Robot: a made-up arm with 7 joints. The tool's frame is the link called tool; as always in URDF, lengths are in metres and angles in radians. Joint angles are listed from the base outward.
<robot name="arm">
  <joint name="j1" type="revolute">
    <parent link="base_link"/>
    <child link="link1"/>
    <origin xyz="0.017 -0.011 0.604"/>
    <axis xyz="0 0 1"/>
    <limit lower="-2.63" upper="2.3"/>
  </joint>
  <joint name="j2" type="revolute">
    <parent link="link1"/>
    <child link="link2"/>
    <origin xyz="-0.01 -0.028 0.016" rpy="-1.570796 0 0"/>
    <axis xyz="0 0 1"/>
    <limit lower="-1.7" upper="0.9"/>
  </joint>
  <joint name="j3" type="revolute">
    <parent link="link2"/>
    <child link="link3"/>
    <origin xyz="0.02 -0.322 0.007" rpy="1.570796 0 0"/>
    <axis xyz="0 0 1"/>
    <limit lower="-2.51" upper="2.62"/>
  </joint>
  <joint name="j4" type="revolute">
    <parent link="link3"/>
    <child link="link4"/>
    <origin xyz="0.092 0.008 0.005" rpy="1.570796 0 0"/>
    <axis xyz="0 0 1"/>
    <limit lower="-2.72" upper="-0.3"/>
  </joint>
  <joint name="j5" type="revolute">
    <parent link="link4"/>
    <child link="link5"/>
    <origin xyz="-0.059 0.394 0" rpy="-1.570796 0 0"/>
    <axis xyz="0 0 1"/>
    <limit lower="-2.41" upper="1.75"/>
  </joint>
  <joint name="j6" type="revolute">
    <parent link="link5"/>
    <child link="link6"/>
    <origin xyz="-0.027 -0.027 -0.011" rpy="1.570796 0 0"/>
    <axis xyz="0 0 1"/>
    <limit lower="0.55" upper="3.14"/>
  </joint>
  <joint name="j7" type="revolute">
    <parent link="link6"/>
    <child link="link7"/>
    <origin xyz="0.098 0.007 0" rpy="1.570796 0 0"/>
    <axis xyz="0 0 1"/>
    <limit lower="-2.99" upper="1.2"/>
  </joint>
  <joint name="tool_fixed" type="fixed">
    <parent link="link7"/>
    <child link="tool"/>
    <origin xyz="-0.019 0.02 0.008" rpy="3.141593 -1.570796 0"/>
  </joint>
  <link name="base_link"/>
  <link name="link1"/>
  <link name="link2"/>
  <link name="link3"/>
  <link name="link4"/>
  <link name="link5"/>
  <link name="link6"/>
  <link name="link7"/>
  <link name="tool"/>
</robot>
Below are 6 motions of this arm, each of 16 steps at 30 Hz.
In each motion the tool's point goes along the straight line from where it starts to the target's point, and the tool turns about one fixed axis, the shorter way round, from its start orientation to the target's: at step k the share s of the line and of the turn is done. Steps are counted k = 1, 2, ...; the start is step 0. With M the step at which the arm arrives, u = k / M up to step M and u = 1 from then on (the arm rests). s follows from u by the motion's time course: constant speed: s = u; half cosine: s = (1 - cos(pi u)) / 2; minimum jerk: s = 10 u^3 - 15 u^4 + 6 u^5.
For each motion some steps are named. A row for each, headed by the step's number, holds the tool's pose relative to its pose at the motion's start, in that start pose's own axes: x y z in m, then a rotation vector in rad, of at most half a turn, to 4 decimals.
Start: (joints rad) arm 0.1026 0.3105 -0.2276 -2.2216 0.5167 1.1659 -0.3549
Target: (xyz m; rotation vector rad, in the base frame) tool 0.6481 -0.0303 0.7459 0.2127 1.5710 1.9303
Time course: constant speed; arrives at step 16
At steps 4, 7, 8, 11, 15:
4: -0.0278 0.0602 -0.0174 -0.3162 -0.0173 -0.0191
7: -0.0487 0.1053 -0.0304 -0.5533 -0.0304 -0.0333
8: -0.0557 0.1203 -0.0348 -0.6324 -0.0347 -0.0381
11: -0.0765 0.1654 -0.0478 -0.8695 -0.0477 -0.0524
15: -0.1044 0.2256 -0.0652 -1.1857 -0.0651 -0.0714

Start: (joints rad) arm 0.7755 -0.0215 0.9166 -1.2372 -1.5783 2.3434 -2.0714
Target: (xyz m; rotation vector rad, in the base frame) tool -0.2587 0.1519 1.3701 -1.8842 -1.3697 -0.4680
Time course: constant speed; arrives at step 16
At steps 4, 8, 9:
4: -0.0627 0.0453 -0.0520 0.2098 0.1158 -0.0593
8: -0.1254 0.0906 -0.1040 0.4195 0.2316 -0.1186
9: -0.1410 0.1019 -0.1170 0.4720 0.2605 -0.1334

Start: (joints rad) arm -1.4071 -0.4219 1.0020 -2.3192 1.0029 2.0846 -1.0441
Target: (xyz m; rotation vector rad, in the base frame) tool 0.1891 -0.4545 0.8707 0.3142 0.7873 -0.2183
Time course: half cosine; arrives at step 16
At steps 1, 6, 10, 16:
1: -0.0020 -0.0014 -0.0016 0.0034 -0.0039 -0.0034
6: -0.0636 -0.0444 -0.0518 0.1077 -0.1258 -0.1085
10: -0.1426 -0.0994 -0.1159 0.2412 -0.2819 -0.2430
16: -0.2062 -0.1438 -0.1677 0.3489 -0.4077 -0.3515

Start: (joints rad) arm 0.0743 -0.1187 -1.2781 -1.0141 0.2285 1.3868 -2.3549
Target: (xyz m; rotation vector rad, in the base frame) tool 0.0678 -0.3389 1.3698 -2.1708 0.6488 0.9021
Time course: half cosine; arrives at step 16
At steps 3, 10, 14, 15, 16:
3: -0.0119 0.0029 0.0109 -0.0798 -0.0013 -0.0205
10: -0.0973 0.0241 0.0897 -0.6546 -0.0106 -0.1680
14: -0.1354 0.0335 0.1248 -0.9109 -0.0148 -0.2337
15: -0.1394 0.0345 0.1285 -0.9378 -0.0152 -0.2406
16: -0.1408 0.0348 0.1297 -0.9469 -0.0154 -0.2429

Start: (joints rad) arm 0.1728 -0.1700 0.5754 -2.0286 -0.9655 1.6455 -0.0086
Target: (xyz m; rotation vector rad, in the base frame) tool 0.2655 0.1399 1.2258 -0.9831 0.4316 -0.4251
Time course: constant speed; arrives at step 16
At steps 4, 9, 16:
4: -0.0154 -0.0556 -0.0772 0.1736 -0.1017 -0.0791
9: -0.0346 -0.1250 -0.1737 0.3905 -0.2289 -0.1779
16: -0.0615 -0.2222 -0.3088 0.6943 -0.4070 -0.3163

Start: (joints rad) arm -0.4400 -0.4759 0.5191 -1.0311 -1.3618 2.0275 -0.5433
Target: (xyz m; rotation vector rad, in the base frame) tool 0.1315 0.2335 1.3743 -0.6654 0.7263 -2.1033
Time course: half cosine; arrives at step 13
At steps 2, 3, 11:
2: -0.0011 0.0004 0.0010 0.0048 0.0570 -0.0195
3: -0.0024 0.0009 0.0022 0.0105 0.1250 -0.0429
11: -0.0180 0.0069 0.0168 0.0787 0.9375 -0.3213

